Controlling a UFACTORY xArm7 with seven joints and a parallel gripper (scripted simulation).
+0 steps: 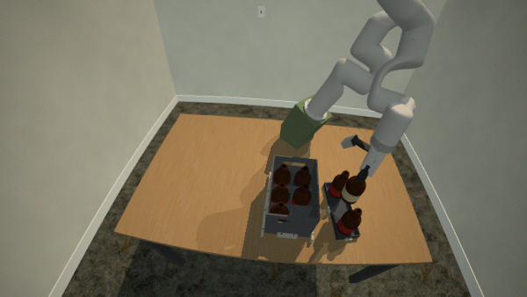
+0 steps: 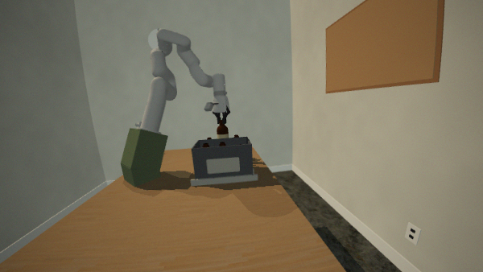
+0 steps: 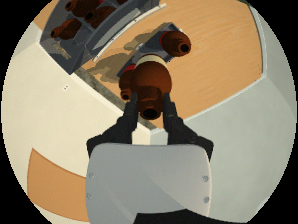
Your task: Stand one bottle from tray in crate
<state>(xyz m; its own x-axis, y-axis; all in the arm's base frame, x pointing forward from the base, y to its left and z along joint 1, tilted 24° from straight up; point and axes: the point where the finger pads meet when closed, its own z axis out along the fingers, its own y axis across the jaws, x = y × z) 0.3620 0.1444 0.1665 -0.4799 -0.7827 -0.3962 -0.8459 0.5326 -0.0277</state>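
Right now my hand is 7 cm above the bottle. From my hand the other things lie so: grey crate 3 cm ahead, 23 cm to the right, 18 cm below; narrow tray 25 cm below.
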